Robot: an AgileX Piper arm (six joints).
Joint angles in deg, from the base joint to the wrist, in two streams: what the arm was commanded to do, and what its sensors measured. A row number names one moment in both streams.
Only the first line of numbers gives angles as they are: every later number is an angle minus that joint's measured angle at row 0.
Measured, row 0: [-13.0 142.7 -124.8 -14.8 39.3 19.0]
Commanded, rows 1 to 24: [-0.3 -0.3 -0.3 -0.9 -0.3 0.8]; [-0.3 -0.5 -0.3 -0.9 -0.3 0.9]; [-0.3 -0.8 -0.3 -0.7 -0.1 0.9]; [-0.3 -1.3 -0.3 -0.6 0.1 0.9]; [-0.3 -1.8 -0.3 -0.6 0.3 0.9]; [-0.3 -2.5 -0.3 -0.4 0.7 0.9]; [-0.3 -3.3 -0.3 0.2 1.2 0.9]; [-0.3 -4.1 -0.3 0.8 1.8 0.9]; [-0.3 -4.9 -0.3 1.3 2.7 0.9]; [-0.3 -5.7 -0.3 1.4 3.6 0.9]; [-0.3 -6.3 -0.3 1.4 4.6 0.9]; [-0.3 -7.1 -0.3 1.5 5.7 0.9]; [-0.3 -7.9 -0.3 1.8 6.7 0.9]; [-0.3 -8.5 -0.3 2.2 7.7 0.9]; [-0.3 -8.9 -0.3 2.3 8.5 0.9]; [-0.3 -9.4 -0.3 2.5 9.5 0.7]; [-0.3 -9.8 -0.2 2.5 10.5 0.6]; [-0.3 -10.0 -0.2 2.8 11.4 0.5]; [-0.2 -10.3 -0.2 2.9 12.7 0.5]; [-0.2 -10.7 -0.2 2.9 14.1 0.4]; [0.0 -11.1 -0.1 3.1 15.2 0.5]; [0.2 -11.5 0.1 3.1 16.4 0.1]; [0.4 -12.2 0.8 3.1 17.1 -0.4]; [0.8 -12.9 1.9 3.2 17.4 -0.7]
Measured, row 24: [0.7 -10.2 0.0 5.7 14.0 0.7]
